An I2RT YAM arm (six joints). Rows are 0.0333 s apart.
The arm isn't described. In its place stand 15 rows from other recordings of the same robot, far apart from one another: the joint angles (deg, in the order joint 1, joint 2, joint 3, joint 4, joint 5, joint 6), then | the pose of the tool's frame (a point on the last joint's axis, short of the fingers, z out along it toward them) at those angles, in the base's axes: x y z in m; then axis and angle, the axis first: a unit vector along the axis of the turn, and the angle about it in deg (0 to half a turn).
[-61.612 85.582 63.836 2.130 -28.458 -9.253] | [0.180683 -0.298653 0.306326 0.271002 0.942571 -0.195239 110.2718]
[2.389 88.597 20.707 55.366 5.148 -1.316] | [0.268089 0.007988 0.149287 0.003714 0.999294 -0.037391 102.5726]
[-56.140 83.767 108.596 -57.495 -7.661 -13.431] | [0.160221 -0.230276 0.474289 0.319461 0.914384 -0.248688 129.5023]
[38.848 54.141 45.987 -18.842 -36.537 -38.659] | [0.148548 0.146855 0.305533 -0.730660 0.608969 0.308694 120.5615]
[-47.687 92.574 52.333 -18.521 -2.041 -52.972] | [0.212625 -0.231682 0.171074 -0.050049 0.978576 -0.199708 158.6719]
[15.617 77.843 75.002 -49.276 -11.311 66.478] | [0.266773 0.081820 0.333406 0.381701 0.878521 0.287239 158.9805]
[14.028 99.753 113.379 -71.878 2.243 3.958] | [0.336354 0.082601 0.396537 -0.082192 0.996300 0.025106 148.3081]
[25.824 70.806 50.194 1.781 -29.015 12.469] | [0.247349 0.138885 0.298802 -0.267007 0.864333 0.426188 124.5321]
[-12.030 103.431 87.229 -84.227 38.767 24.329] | [0.303350 -0.087436 0.259461 -0.264764 -0.903055 0.338218 174.2871]
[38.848 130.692 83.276 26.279 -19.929 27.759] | [0.383605 0.324537 0.135130 -0.190739 0.866663 0.460992 134.4554]
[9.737 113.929 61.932 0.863 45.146 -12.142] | [0.386083 0.040646 0.121531 -0.041779 0.921515 -0.386089 145.1386]
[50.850 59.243 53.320 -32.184 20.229 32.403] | [0.148055 0.162361 0.308484 -0.073034 0.979857 0.185869 129.4623]
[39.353 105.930 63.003 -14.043 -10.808 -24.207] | [0.283504 0.241118 0.153078 -0.545497 0.827710 0.131641 148.8339]
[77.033 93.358 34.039 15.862 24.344 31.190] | [0.079225 0.278667 0.123752 -0.295593 0.930614 0.215830 134.9210]
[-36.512 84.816 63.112 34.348 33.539 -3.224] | [0.267291 -0.222344 0.364257 0.504841 0.663379 -0.552326 100.1624]
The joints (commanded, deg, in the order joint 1, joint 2, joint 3, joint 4, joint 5, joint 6), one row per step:
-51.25 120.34 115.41 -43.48 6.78 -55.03
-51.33 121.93 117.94 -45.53 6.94 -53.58
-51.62 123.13 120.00 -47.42 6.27 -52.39
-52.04 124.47 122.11 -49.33 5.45 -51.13
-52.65 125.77 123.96 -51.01 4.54 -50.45
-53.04 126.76 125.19 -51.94 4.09 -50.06
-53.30 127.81 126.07 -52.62 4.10 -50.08
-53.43 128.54 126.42 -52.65 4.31 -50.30
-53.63 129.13 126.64 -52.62 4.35 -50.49
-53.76 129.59 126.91 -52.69 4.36 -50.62
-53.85 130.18 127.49 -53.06 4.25 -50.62
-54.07 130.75 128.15 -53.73 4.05 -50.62
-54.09 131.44 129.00 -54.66 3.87 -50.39
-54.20 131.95 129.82 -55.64 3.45 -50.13
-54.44 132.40 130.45 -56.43 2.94 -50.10
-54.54 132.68 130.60 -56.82 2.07 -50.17
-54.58 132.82 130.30 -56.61 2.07 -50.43
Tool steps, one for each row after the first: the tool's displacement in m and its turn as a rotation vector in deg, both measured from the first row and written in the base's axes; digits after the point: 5 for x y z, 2 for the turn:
0.00190 -0.00359 -0.00109 1.25 -0.06 -1.27
0.00187 -0.00680 -0.00163 2.74 -0.49 -2.03
0.00121 -0.01087 -0.00315 4.42 -0.98 -2.91
-0.00079 -0.01583 -0.00558 5.96 -1.20 -3.50
-0.00177 -0.01958 -0.00805 6.85 -1.27 -3.94
-0.00195 -0.02306 -0.01267 7.50 -0.74 -4.23
-0.00156 -0.02568 -0.01684 7.64 -0.25 -4.33
-0.00184 -0.02825 -0.02051 7.83 0.08 -4.42
-0.00193 -0.03004 -0.02296 7.99 0.31 -4.47
-0.00163 -0.03167 -0.02516 8.34 0.47 -4.51
-0.00249 -0.03353 -0.02710 8.90 0.70 -4.63
-0.00194 -0.03441 -0.02931 9.67 0.94 -4.75
-0.00227 -0.03515 -0.03024 10.49 0.94 -4.85
-0.00350 -0.03650 -0.03149 11.24 0.97 -4.84
-0.00364 -0.03689 -0.03346 12.09 0.77 -4.39
-0.00364 -0.03748 -0.03602 12.19 1.04 -4.24

